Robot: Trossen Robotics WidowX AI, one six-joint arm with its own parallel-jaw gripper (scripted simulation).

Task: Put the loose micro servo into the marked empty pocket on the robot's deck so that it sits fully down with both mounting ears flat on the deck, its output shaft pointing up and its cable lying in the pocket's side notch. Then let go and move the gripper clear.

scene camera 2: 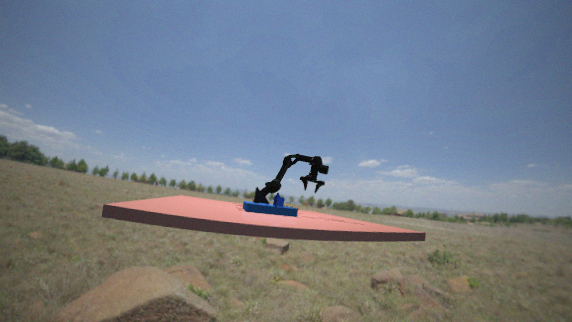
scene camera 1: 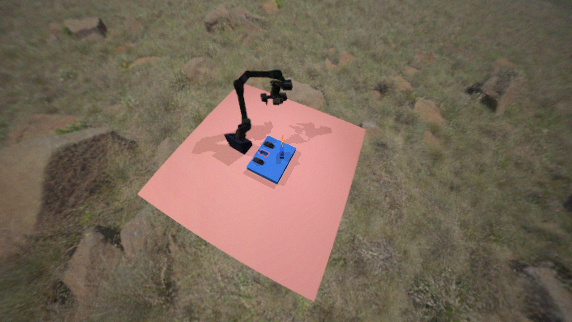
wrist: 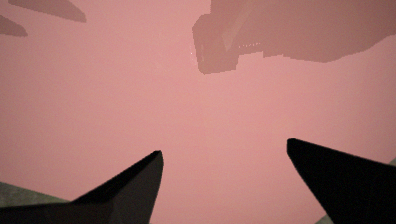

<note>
The gripper [wrist: 223,151] is open, with nothing in its grasp. Further things: a blue deck [scene camera 1: 273,168].
</note>
